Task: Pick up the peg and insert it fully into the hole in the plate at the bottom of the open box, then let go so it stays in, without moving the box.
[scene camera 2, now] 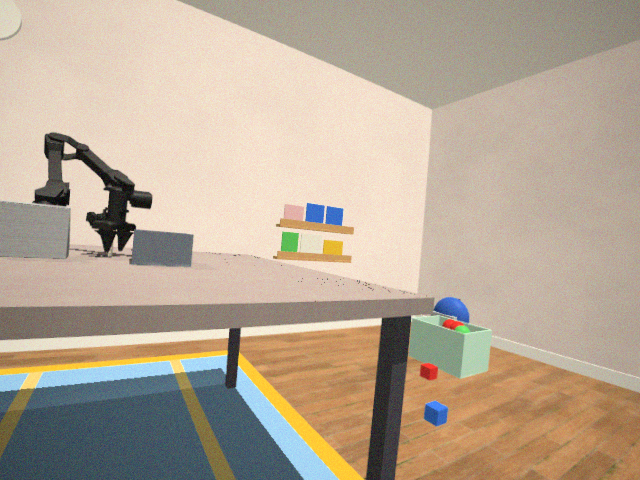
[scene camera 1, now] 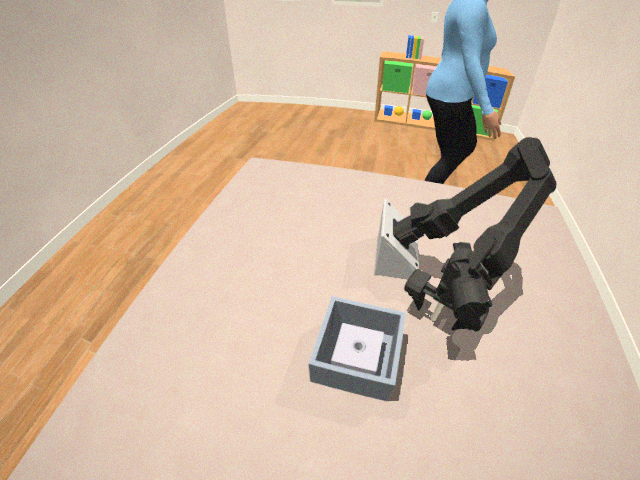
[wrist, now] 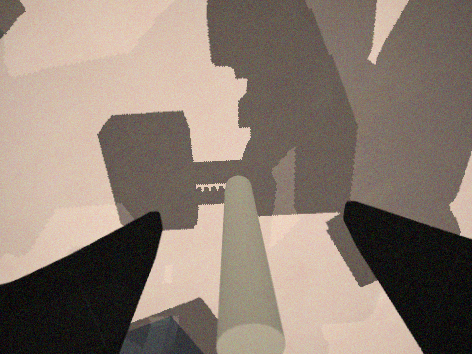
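A pale, olive-cream peg stands upright on the table. My gripper is open and low over the table, its fingers on either side of the peg and apart from it in the wrist view. The peg's top end is near the bottom edge of that view. The grey-blue open box stands beside the gripper. In scene camera 1 a white plate with a round, empty hole lies at its bottom. The scene camera 2 view hides the box's inside.
A light grey slanted block stands behind the box, close to the gripper and the arm's forearm. A person stands beyond the table, before a wooden shelf unit. The table's front edge shows in scene camera 2.
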